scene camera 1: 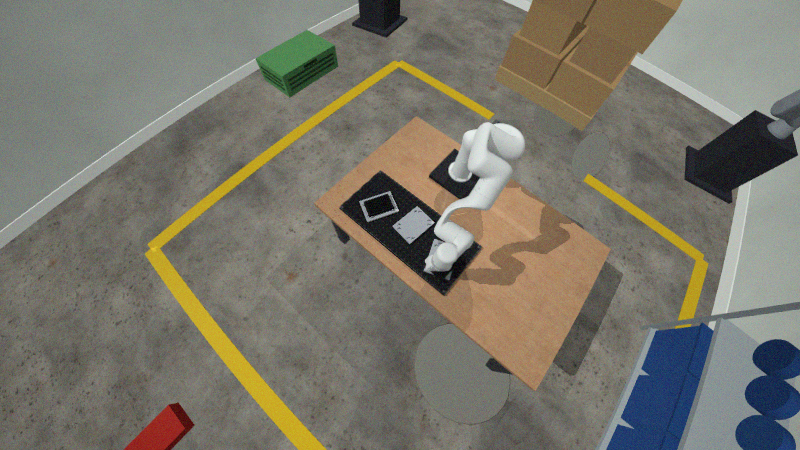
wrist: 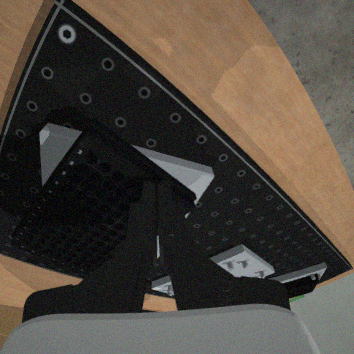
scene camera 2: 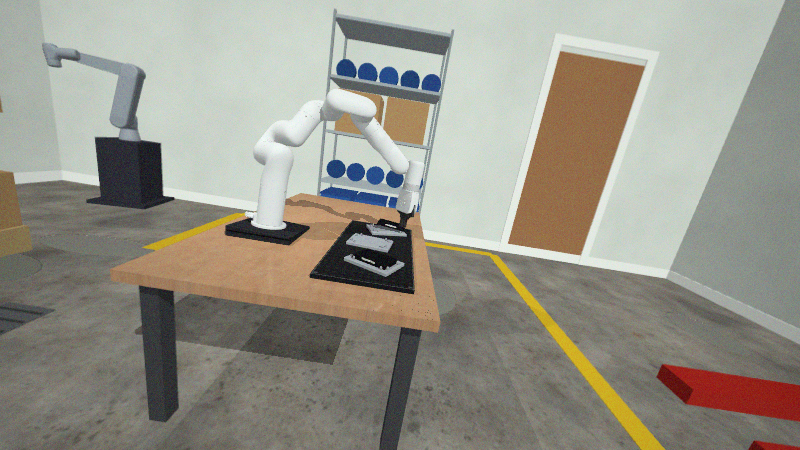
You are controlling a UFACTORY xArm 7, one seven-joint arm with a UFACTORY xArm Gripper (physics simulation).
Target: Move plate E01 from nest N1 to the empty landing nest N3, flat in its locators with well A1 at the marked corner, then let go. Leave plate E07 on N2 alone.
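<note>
A black plate [scene camera 2: 389, 224] [wrist: 95, 195] lies over a grey nest [scene camera 2: 380, 230] [wrist: 185, 167] at the board's far end in scene camera 2. It sits turned against the nest, whose corners stick out from under it. My gripper [scene camera 2: 403, 223] [wrist: 157, 197] is shut, with its fingertips together at one side of this plate; contact cannot be told. The arm hides most of this plate in scene camera 1. The middle nest [scene camera 1: 413, 225] [scene camera 2: 369, 242] [wrist: 245, 261] is bare. Another black plate [scene camera 1: 378, 205] [scene camera 2: 375, 259] [wrist: 302, 286] lies on the third nest. Plate labels and A1 marks are not readable.
The nests stand on a black perforated board [scene camera 1: 386, 232] [scene camera 2: 338, 256] [wrist: 107, 85] along one long edge of the wooden table [scene camera 1: 531, 313] [scene camera 2: 223, 268] [wrist: 225, 55]. The arm's black base plate [scene camera 1: 443, 174] [scene camera 2: 239, 230] is beside it. A shelf rack [scene camera 2: 391, 38] stands behind.
</note>
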